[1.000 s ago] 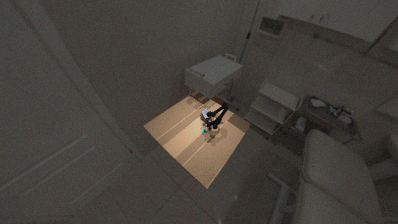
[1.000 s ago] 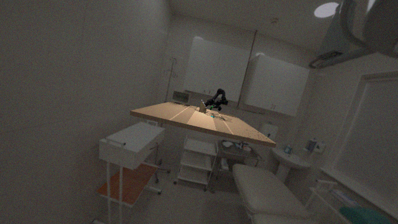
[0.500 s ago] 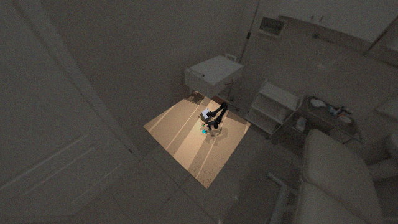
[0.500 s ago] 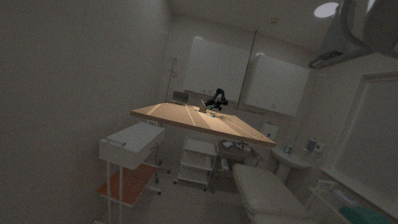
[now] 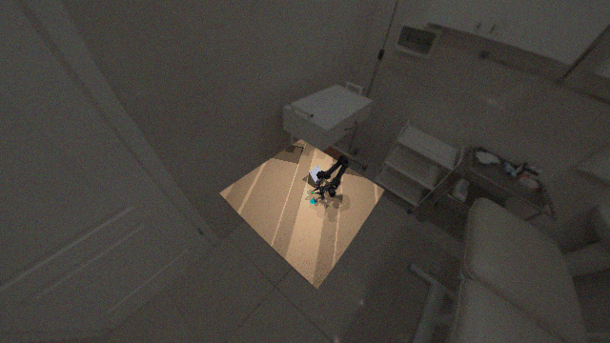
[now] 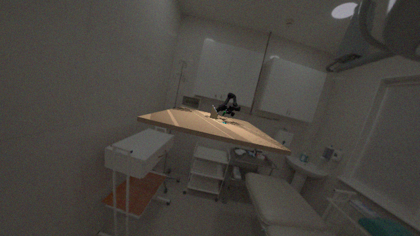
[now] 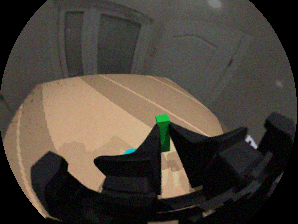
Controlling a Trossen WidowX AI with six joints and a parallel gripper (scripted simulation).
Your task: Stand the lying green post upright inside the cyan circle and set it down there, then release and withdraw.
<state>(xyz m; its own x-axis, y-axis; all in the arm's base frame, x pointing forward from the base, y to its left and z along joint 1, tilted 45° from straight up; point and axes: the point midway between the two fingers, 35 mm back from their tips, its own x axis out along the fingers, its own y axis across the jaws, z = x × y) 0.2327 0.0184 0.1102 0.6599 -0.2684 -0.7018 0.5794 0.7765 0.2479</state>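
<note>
Now: gripper tip 130 mm above the cyan circle and 30 mm to the right of it. Round my gripper tip: green post: 20 mm below, 10 mm behind.
</note>
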